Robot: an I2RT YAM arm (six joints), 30 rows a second.
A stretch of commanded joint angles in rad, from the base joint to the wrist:
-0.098, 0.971, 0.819, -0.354, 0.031, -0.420
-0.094, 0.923, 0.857, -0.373, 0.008, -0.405
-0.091, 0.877, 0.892, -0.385, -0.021, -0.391
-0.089, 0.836, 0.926, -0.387, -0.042, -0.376
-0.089, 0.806, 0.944, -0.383, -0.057, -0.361
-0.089, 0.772, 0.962, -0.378, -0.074, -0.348
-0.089, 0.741, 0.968, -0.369, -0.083, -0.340
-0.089, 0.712, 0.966, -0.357, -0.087, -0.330
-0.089, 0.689, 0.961, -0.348, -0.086, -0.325
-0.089, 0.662, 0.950, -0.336, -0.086, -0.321
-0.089, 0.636, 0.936, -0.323, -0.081, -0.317
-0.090, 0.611, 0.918, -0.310, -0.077, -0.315
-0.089, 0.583, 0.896, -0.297, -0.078, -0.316
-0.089, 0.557, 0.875, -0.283, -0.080, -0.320
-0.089, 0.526, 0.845, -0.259, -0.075, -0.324
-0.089, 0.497, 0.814, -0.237, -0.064, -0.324
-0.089, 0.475, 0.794, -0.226, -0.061, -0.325
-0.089, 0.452, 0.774, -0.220, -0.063, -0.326
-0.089, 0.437, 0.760, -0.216, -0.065, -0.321
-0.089, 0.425, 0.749, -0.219, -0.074, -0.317
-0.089, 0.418, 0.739, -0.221, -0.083, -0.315
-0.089, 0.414, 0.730, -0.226, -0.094, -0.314
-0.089, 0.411, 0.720, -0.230, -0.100, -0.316
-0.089, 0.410, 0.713, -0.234, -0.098, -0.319
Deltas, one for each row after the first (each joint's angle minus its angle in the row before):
0.004, -0.048, 0.038, -0.019, -0.023, 0.015
0.003, -0.046, 0.035, -0.012, -0.029, 0.014
0.002, -0.041, 0.034, -0.002, -0.021, 0.015
0.000, -0.030, 0.018, 0.004, -0.015, 0.015
0.000, -0.034, 0.018, 0.005, -0.017, 0.013
0.000, -0.031, 0.006, 0.009, -0.009, 0.008
0.000, -0.029, -0.002, 0.012, -0.004, 0.010
0.000, -0.023, -0.005, 0.009, 0.001, 0.005
0.000, -0.027, -0.011, 0.012, 0.000, 0.004
0.000, -0.026, -0.014, 0.013, 0.005, 0.004
-0.001, -0.025, -0.018, 0.013, 0.004, 0.002
0.001, -0.028, -0.022, 0.013, -0.001, -0.001
0.000, -0.026, -0.021, 0.014, -0.002, -0.004
0.000, -0.031, -0.030, 0.024, 0.005, -0.004
0.000, -0.029, -0.031, 0.022, 0.011, 0.000
0.000, -0.022, -0.020, 0.011, 0.003, -0.001
0.000, -0.023, -0.020, 0.006, -0.002, -0.001
0.000, -0.015, -0.014, 0.004, -0.002, 0.005
0.000, -0.012, -0.011, -0.003, -0.009, 0.004
0.000, -0.007, -0.010, -0.002, -0.009, 0.002
0.000, -0.004, -0.009, -0.005, -0.011, 0.001
0.000, -0.003, -0.010, -0.004, -0.006, -0.002
0.000, -0.001, -0.007, -0.004, 0.002, -0.003

